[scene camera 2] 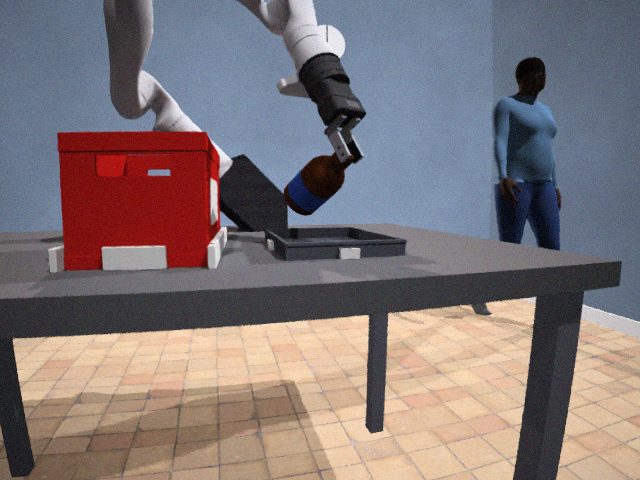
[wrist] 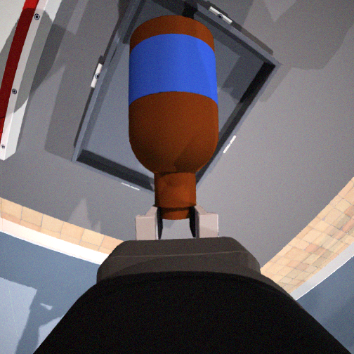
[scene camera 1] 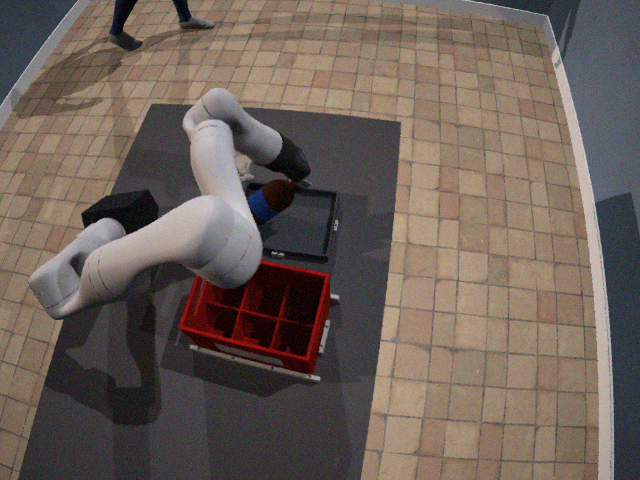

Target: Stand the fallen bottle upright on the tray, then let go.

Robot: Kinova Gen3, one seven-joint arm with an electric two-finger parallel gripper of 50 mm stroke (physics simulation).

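Frame: origin at the arm's base, x ahead, y left, z up, level; centimetres.
Seen in the pictures: gripper, fingertip midpoint: (scene camera 2: pixel 352 159) (scene camera 1: pixel 305 180); arm's base at its link origin: (scene camera 2: pixel 220 173) (scene camera 1: pixel 109 235).
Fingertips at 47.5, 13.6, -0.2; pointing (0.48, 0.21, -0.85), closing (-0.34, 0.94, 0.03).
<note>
Pixels of each thing's middle, then the offset from my fingertips to it, as dx, dy, dz.
- brown bottle with a blue band, body centre: (scene camera 2: pixel 321 178) (scene camera 1: pixel 276 196) -7.1, -2.4, -2.9
- dark tray at the middle of its body: (scene camera 2: pixel 325 240) (scene camera 1: pixel 285 218) -5.9, -2.2, -14.0
- tall red crate with compartments, body centre: (scene camera 2: pixel 157 200) (scene camera 1: pixel 259 315) -10.1, -30.5, -6.6
A brown bottle with a blue band (scene camera 1: pixel 278 196) (scene camera 2: pixel 316 183) (wrist: pixel 173 125) hangs in the air above the dark tray (scene camera 1: pixel 333 227) (scene camera 2: pixel 372 250) (wrist: pixel 245 107). It is tilted, neck up toward the gripper and base down to the left in scene camera 2, with a gap between base and tray. My gripper (scene camera 2: pixel 350 155) (wrist: pixel 175 215) is shut on the bottle's neck and leans over at an angle. In scene camera 1 the arm hides part of the bottle's base and the tray's left side, and the fingers are mostly hidden.
A tall red crate with compartments (scene camera 1: pixel 255 338) (scene camera 2: pixel 134 206) stands beside the tray, with white strips around its foot. A black slanted block (scene camera 1: pixel 121 209) (scene camera 2: pixel 250 193) is near the arm's base. A person (scene camera 2: pixel 526 139) stands beyond the table (scene camera 2: pixel 465 279).
</note>
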